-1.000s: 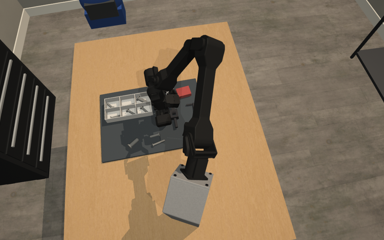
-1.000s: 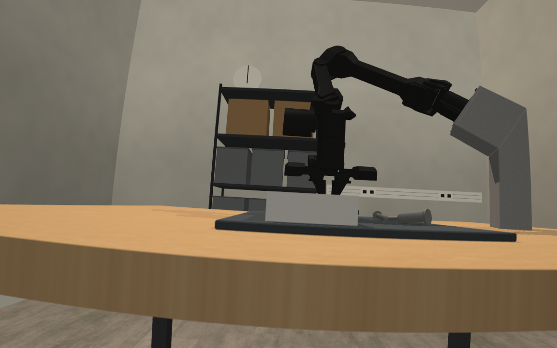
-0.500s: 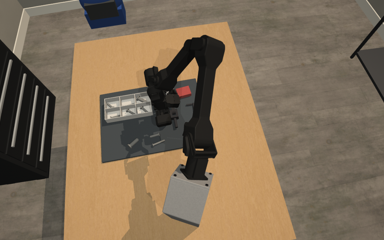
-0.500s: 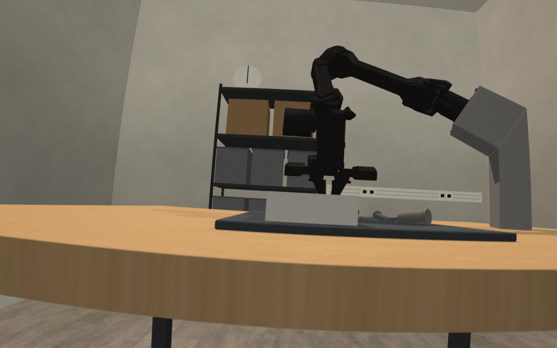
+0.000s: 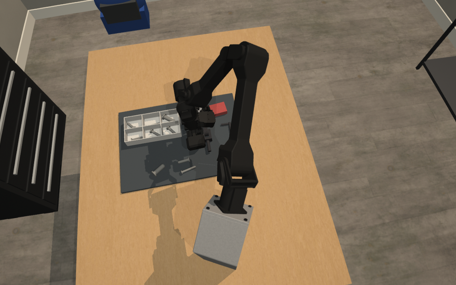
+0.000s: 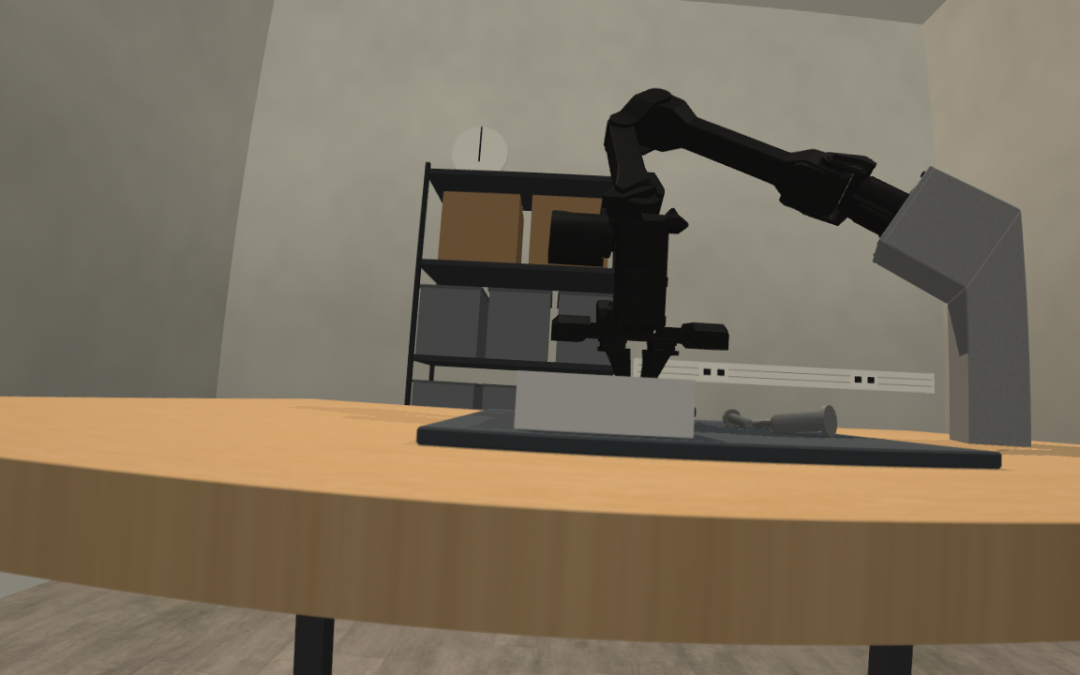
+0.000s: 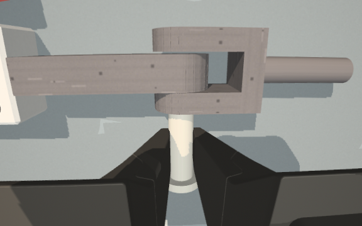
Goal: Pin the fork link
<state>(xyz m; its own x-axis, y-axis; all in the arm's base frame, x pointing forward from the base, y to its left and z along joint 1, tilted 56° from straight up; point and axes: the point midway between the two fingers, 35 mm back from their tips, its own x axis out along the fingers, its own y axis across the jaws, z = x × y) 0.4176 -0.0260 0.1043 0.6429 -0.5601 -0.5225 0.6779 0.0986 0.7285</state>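
My hand is 4 cm to the left of the grey eye plate and 3 cm above it. Also, from my hand: long strip: 11 cm to the right, 5 cm behind, 4 cm below; then dark mat: 6 cm to the left, 5 cm below, 3 cm ahead; then mount block: 7 cm to the right, 7 cm ahead, 2 cm below.
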